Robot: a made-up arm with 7 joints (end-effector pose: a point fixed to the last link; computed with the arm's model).
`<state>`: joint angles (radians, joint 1 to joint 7).
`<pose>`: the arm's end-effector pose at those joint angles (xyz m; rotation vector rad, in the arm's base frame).
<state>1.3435 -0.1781 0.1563 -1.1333 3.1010 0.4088 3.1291</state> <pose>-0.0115 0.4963 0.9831 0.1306 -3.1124 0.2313</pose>
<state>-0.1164 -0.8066 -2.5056 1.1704 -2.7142 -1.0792 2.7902</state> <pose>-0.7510 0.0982 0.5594 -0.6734 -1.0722 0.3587</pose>
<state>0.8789 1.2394 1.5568 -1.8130 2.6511 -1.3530 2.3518</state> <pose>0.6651 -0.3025 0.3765 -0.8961 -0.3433 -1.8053</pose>
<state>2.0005 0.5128 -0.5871 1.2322 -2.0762 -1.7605 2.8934</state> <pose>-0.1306 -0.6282 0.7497 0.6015 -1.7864 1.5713</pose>
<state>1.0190 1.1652 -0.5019 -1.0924 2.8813 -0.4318 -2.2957</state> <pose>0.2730 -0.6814 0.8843 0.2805 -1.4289 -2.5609</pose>
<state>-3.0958 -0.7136 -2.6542 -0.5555 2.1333 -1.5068 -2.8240</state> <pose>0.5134 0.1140 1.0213 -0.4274 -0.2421 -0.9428</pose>
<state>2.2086 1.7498 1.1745 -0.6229 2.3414 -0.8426 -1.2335</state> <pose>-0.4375 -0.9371 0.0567 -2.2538 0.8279 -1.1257</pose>
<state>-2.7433 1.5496 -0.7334 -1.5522 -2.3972 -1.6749 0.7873</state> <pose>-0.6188 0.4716 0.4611 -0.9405 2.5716 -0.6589</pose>
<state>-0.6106 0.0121 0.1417 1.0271 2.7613 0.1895 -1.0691</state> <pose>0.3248 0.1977 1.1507 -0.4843 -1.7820 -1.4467</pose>
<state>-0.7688 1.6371 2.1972 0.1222 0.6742 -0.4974 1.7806</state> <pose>0.7882 0.7440 0.1463 0.2832 1.7211 -0.9571</pose>
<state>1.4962 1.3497 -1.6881 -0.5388 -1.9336 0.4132 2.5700</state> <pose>-0.1452 -1.0603 0.5035 -1.3101 1.0711 2.2742</pose>
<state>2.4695 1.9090 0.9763 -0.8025 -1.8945 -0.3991 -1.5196</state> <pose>-0.6559 -0.8009 0.0735 2.6547 -0.9789 -0.9119</pose>
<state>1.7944 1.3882 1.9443 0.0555 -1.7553 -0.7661 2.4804</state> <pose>-0.2764 -1.0377 0.4755 2.1646 0.1325 0.3545</pose>
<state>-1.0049 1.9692 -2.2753 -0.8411 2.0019 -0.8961 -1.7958</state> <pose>0.6499 0.5439 -0.2111 1.0586 1.2996 -0.9055</pose>
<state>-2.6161 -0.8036 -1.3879 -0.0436 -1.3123 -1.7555 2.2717</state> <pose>0.5535 -0.3239 0.9621 0.1072 1.3524 0.7997</pose>
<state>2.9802 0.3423 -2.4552 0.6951 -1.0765 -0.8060 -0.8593</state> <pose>-0.2127 -0.2262 1.2095 2.3794 -0.5385 0.0617</pose>
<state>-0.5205 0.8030 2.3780 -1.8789 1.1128 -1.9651 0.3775</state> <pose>0.4311 0.3882 0.4648 -0.2791 0.4271 -2.6047</pose>
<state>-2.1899 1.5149 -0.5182 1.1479 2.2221 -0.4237 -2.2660</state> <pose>-0.7221 0.5563 0.0048 -1.4620 0.2355 1.1589</pose>
